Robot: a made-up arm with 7 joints. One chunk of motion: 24 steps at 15 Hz.
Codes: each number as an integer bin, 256 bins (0 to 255) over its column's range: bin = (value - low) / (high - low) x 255, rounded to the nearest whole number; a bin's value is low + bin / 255 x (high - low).
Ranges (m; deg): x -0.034..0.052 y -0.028..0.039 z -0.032..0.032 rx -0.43..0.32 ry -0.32..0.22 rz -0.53..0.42
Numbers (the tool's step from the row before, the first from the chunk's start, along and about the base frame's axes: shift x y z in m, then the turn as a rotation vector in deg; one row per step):
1: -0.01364 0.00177 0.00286 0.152 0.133 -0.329
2: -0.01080 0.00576 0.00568 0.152 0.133 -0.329
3: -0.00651 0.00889 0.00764 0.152 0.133 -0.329
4: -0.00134 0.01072 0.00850 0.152 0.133 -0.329
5: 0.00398 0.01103 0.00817 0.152 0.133 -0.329
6: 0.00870 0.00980 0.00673 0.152 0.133 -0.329
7: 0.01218 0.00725 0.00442 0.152 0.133 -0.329
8: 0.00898 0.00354 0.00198 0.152 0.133 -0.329
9: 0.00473 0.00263 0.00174 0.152 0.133 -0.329
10: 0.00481 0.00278 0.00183 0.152 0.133 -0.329
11: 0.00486 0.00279 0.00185 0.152 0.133 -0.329
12: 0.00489 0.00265 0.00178 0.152 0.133 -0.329
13: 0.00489 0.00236 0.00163 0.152 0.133 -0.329
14: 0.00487 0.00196 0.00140 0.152 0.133 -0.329
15: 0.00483 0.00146 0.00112 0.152 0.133 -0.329
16: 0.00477 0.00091 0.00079 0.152 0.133 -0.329
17: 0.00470 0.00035 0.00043 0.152 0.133 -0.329
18: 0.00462 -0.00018 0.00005 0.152 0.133 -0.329
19: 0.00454 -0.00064 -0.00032 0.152 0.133 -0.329
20: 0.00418 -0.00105 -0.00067 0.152 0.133 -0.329
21: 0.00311 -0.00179 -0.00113 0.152 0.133 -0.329
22: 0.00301 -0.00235 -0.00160 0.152 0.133 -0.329
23: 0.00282 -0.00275 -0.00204 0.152 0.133 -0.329
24: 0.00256 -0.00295 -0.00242 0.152 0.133 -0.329
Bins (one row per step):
1: 60 113 139 198 214 54
2: 69 128 150 198 214 54
3: 82 140 158 198 214 54
4: 97 147 161 198 214 54
5: 113 149 160 198 214 54
6: 127 144 154 198 214 54
7: 137 134 145 198 214 54
8: 127 120 135 198 214 54
9: 115 117 134 198 214 54
10: 115 117 135 198 214 54
11: 115 117 135 198 214 54
12: 115 117 135 198 214 54
13: 115 116 134 198 214 54
14: 115 114 133 198 214 54
15: 115 112 132 198 214 54
16: 115 110 131 198 214 54
17: 115 108 129 198 214 54
18: 115 106 128 198 214 54
19: 114 104 126 198 214 54
20: 113 103 125 198 214 54
21: 110 100 123 198 214 54
22: 110 98 121 198 214 54
23: 109 96 119 198 214 54
24: 108 95 118 198 214 54

